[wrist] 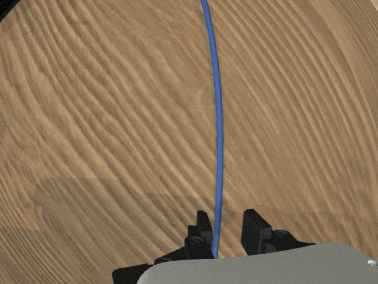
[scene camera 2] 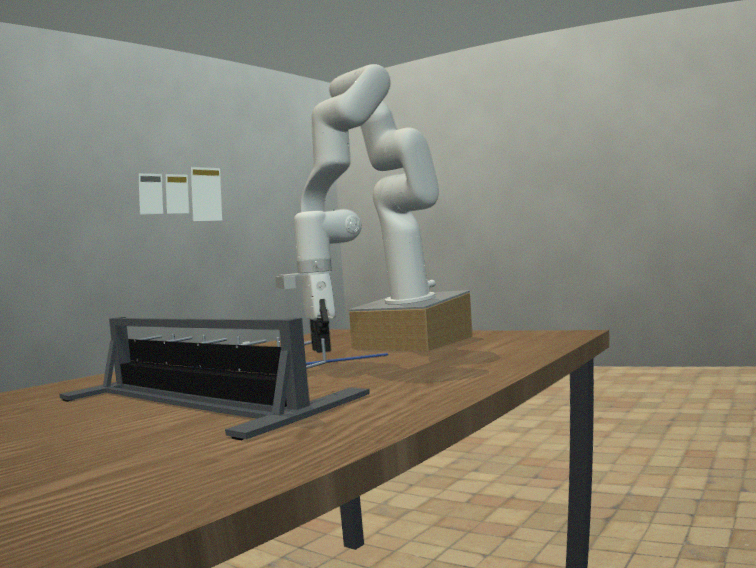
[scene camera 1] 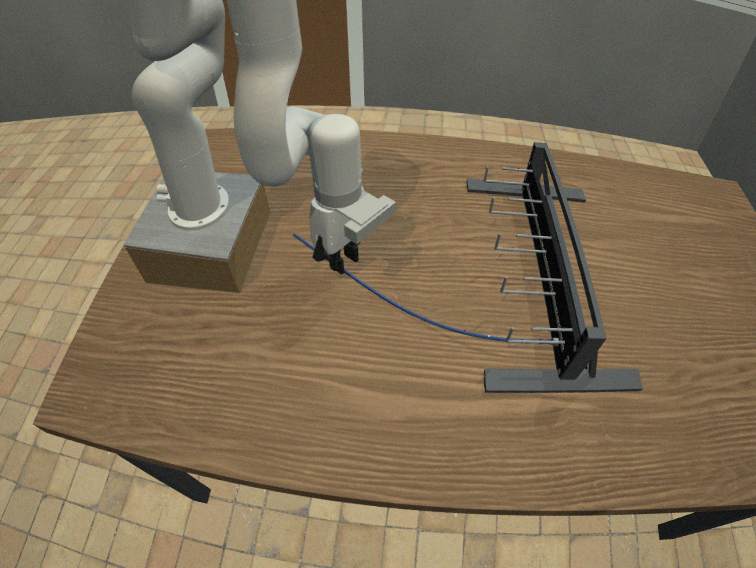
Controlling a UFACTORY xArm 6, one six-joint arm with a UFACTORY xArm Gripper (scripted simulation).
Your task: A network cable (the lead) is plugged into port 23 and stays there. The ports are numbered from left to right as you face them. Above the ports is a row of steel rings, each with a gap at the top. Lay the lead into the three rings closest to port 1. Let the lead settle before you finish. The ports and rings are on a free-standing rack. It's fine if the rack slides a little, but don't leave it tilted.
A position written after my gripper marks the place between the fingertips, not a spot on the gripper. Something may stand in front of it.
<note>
In view: my gripper (scene camera 1: 344,263) and a dark rack (scene camera 2: 250,391).
The dark rack also shows in scene camera 1 (scene camera 1: 572,355). My gripper also shows in the wrist view (wrist: 223,227).
</note>
